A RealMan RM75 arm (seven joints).
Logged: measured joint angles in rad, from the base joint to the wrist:
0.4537 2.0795 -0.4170 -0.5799 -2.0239 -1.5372 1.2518
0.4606 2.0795 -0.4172 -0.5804 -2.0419 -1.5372 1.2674
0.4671 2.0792 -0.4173 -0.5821 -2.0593 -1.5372 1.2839
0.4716 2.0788 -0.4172 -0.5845 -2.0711 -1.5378 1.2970
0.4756 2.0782 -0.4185 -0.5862 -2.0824 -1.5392 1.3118
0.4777 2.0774 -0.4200 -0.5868 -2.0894 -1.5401 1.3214
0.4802 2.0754 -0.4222 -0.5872 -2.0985 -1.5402 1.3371
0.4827 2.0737 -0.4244 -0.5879 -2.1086 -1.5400 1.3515
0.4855 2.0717 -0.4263 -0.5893 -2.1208 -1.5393 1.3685
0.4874 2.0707 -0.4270 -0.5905 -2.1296 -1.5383 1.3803
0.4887 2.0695 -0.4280 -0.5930 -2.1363 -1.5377 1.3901
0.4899 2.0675 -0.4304 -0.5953 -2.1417 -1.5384 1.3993
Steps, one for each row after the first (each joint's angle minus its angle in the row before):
0.0069 0.0000 -0.0002 -0.0005 -0.0180 0.0000 0.0156
0.0065 -0.0003 -0.0001 -0.0017 -0.0174 0.0000 0.0165
0.0045 -0.0004 0.0001 -0.0024 -0.0118 -0.0006 0.0131
0.0040 -0.0006 -0.0013 -0.0017 -0.0113 -0.0014 0.0148
0.0021 -0.0008 -0.0015 -0.0006 -0.0070 -0.0009 0.0096
0.0025 -0.0020 -0.0022 -0.0004 -0.0091 -0.0001 0.0157
0.0025 -0.0017 -0.0022 -0.0007 -0.0101 0.0002 0.0144
0.0028 -0.0020 -0.0019 -0.0014 -0.0122 0.0007 0.0170
0.0019 -0.0010 -0.0007 -0.0012 -0.0088 0.0010 0.0118
0.0013 -0.0012 -0.0010 -0.0025 -0.0067 0.0006 0.0098
0.0012 -0.0020 -0.0024 -0.0023 -0.0054 -0.0007 0.0092

